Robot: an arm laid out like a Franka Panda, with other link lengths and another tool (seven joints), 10 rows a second.
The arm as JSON. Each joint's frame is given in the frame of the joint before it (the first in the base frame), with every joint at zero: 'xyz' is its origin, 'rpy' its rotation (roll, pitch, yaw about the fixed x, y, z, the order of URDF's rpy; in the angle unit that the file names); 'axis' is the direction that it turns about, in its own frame. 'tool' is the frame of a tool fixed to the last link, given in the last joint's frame.
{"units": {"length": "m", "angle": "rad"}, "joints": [
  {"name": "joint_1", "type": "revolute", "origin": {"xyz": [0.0, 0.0, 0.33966], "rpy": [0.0, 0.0, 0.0]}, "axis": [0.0, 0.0, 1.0]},
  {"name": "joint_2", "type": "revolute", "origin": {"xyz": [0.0, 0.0, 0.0], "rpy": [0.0, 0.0, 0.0]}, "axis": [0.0, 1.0, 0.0]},
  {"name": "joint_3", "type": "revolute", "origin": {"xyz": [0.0, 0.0, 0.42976], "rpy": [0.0, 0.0, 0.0]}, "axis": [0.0, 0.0, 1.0]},
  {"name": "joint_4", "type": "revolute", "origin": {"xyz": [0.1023, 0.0, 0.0], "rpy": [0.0, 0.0, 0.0]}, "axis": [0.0, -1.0, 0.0]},
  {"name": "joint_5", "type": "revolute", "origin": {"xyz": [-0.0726, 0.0, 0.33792], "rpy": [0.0, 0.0, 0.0]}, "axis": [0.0, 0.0, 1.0]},
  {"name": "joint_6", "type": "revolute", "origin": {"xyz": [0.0, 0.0, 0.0], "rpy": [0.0, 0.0, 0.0]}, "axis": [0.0, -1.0, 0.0]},
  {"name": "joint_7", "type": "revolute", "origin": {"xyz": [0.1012, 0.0, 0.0], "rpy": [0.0, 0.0, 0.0]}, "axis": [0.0, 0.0, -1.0]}
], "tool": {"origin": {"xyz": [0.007, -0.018, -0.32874], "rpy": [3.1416, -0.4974, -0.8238]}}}
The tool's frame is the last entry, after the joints.
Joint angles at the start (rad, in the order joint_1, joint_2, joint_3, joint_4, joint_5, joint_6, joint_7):
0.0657 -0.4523 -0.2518 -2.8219 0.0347 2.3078 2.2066
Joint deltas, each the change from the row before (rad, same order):
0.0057 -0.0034 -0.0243 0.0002 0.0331 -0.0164 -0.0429
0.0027 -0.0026 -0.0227 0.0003 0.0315 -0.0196 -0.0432
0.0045 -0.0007 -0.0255 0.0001 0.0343 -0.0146 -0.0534
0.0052 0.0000 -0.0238 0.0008 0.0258 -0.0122 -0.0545
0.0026 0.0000 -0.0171 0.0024 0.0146 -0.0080 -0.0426
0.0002 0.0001 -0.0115 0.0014 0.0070 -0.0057 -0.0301
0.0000 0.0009 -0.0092 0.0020 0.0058 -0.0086 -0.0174
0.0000 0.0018 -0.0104 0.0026 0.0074 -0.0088 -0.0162
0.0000 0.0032 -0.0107 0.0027 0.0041 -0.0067 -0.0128
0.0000 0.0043 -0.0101 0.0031 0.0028 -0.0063 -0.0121
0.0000 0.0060 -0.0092 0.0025 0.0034 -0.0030 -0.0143
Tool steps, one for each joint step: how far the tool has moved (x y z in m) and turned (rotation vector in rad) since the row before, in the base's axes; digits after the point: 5 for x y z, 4 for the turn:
-0.00424 0.00352 0.00062 0.0394 0.0049 0.0047
-0.00504 0.00342 0.00060 0.0393 0.0066 0.0054
-0.00327 0.00359 0.00067 0.0427 -0.0007 0.0118
-0.00239 0.00228 0.00069 0.0357 -0.0051 0.0204
-0.00071 0.00024 0.00097 0.0227 -0.0082 0.0190
-0.00087 -0.00065 0.00041 0.0136 -0.0058 0.0147
-0.00150 -0.00001 0.00040 0.0118 0.0008 0.0061
-0.00119 0.00004 0.00050 0.0134 0.0014 0.0027
-0.00085 -0.00088 0.00007 0.0101 0.0020 0.0009
-0.00072 -0.00114 -0.00012 0.0085 0.0026 0.0015
-0.00011 -0.00130 -0.00063 0.0074 0.0010 0.0030

